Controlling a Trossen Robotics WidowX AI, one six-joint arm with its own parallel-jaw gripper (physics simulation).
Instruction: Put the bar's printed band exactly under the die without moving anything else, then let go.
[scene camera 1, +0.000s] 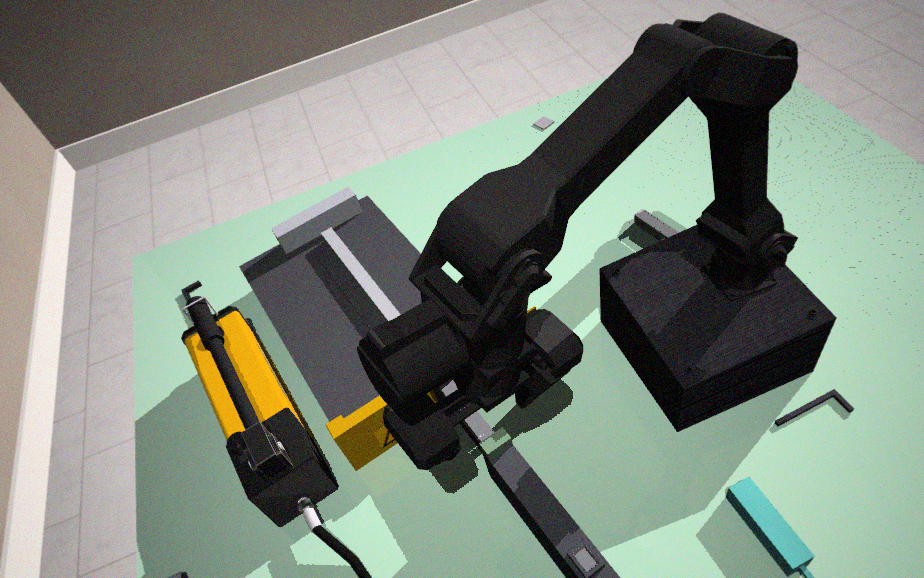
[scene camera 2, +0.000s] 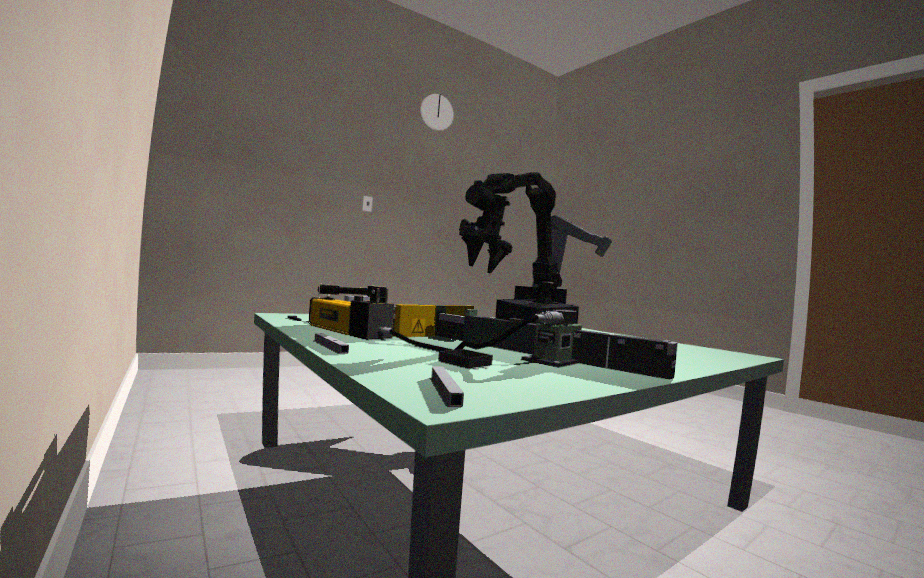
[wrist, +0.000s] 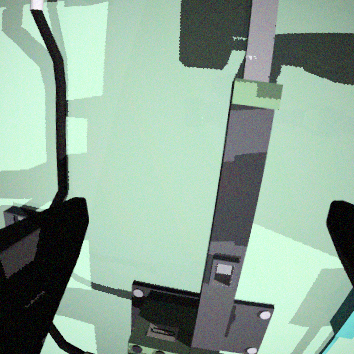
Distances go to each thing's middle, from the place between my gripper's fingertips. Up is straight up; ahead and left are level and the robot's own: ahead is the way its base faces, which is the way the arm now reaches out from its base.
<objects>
Now: hand 29 cm short of the yellow and black pump unit (scene camera 1: 277, 461), 25 cm to the left of it and 14 cm above it.
</objects>
